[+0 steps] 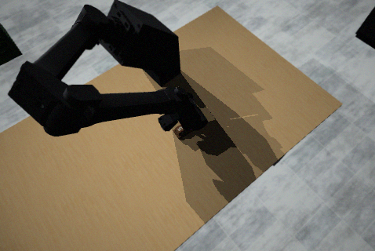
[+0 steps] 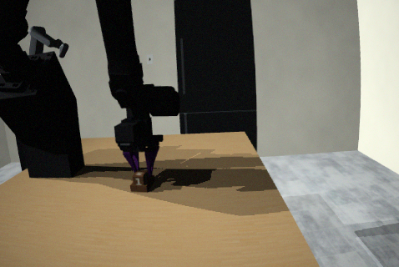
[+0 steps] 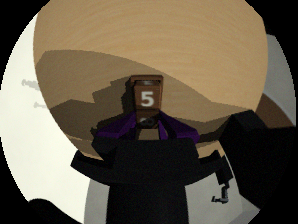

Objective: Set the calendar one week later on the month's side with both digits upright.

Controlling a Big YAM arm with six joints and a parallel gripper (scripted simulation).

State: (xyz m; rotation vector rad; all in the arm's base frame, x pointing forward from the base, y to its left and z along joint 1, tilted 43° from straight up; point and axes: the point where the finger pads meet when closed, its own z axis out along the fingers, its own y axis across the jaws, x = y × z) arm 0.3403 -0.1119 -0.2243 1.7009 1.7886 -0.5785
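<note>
My hand is 2 cm to the left of the brown tray and 2 cm above it.
</note>
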